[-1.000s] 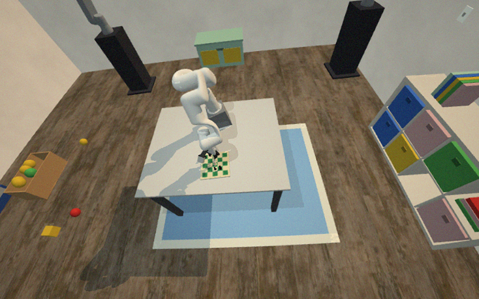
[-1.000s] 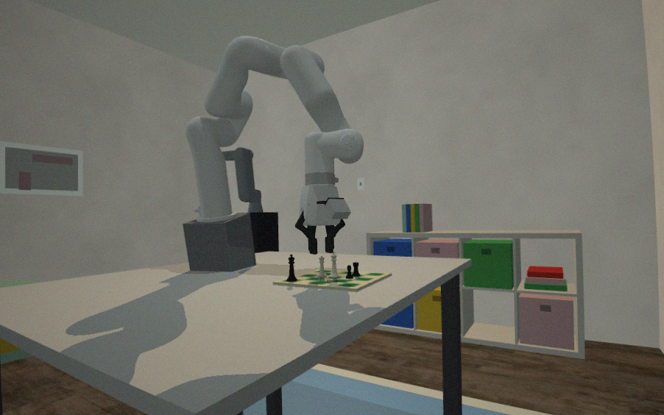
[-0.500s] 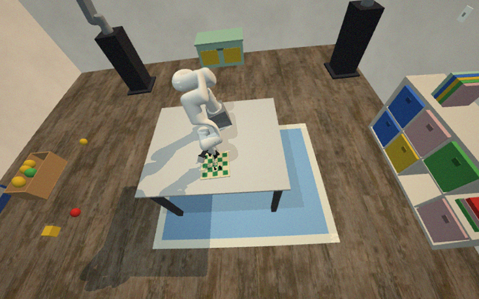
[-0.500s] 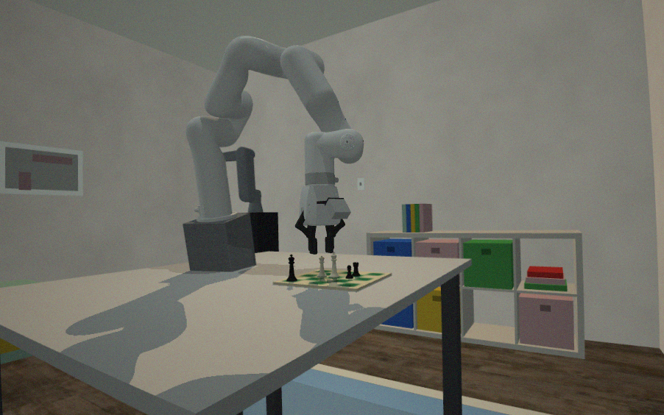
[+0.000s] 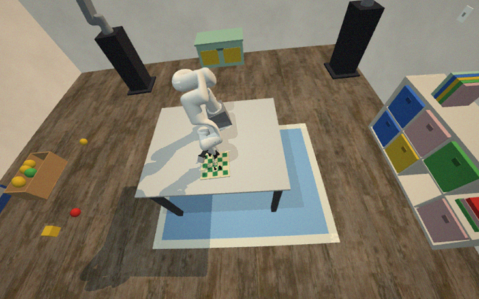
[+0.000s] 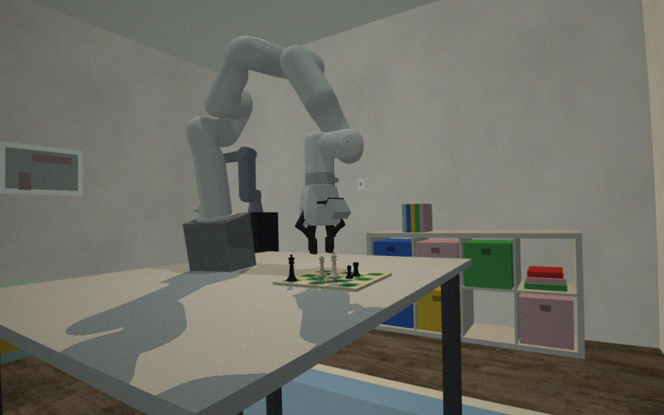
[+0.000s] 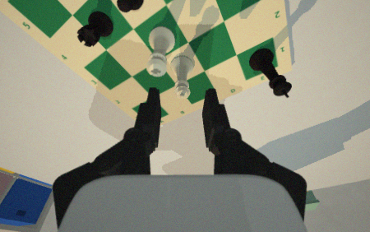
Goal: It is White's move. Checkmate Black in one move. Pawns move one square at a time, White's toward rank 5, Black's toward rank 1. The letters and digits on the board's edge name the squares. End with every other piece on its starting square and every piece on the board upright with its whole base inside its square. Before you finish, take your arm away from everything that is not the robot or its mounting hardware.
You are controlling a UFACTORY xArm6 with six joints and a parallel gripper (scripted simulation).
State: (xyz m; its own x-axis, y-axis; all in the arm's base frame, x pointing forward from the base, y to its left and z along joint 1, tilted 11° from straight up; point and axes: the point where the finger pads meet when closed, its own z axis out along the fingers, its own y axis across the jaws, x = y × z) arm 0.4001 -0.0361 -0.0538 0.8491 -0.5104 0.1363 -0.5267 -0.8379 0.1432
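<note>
Now: the tall white piece 50 mm below my hand and 30 mm ahead of it. Also, from my hand: black king 80 mm to the right, 50 mm below, 40 mm behind; then green-and-cream chessboard 80 mm below, 40 mm ahead.
</note>
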